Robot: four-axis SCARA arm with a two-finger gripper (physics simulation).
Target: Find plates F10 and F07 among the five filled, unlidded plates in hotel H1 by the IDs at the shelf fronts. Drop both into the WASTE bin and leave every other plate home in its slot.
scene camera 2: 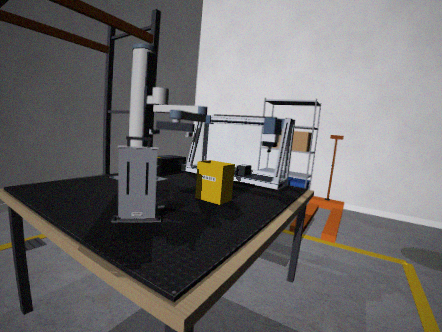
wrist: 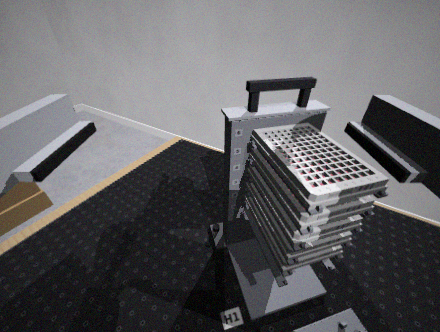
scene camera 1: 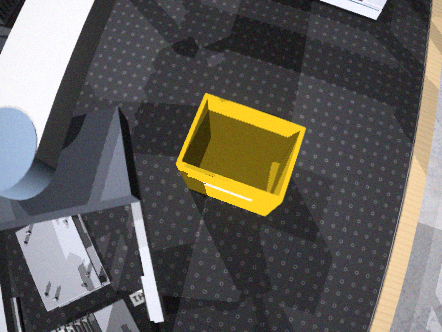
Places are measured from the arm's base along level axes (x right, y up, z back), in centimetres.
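Where they show: gripper, fingertip midpoint: (scene camera 2: 168, 133) (wrist: 220, 111).
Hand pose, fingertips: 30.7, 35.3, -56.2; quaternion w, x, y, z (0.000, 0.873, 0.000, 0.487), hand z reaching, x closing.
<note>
Things, the pixels of their centre, and the offset from my fingertips, as dx, dy, dz. "spot": a spot on its surface instead.
- Hotel H1, body centre: (wrist: 276, 193) (scene camera 2: 138, 176) +14.9, -18.0, +1.3
- top plate, body centre: (wrist: 308, 155) +12.1, -8.2, +4.1
- yellow WASTE bin, body centre: (scene camera 1: 239, 162) (scene camera 2: 214, 181) -28.1, -24.1, -8.4
- H1 label, surface spot: (wrist: 231, 317) (scene camera 1: 139, 297) spot: +1.1, -34.0, +1.5
Hotel H1 (wrist: 280, 108) (scene camera 2: 137, 185) stands upright, with slot numbers on its back panel. Several plates are stacked in its slots in the wrist view. The top plate (wrist: 322, 160) is unlidded, and its wells show reddish contents. The IDs at the shelf fronts are too small and blurred to read. My gripper (wrist: 220, 111) is open and empty, its fingers wide apart to the left and right of the hotel in the view; its distance from the plates is hard to tell. The yellow WASTE bin (scene camera 1: 255, 114) (scene camera 2: 217, 182) stands upright on the table, and no plate shows inside it.
A low grey stand with pegs (scene camera 1: 65, 265) (wrist: 332, 322) is near the hotel's base. The H1 label (wrist: 231, 317) (scene camera 1: 137, 298) lies on the dark table mat. The white arm link (scene camera 1: 50, 60) passes left of the bin. A gantry machine (scene camera 2: 245, 120) stands behind the bin.
</note>
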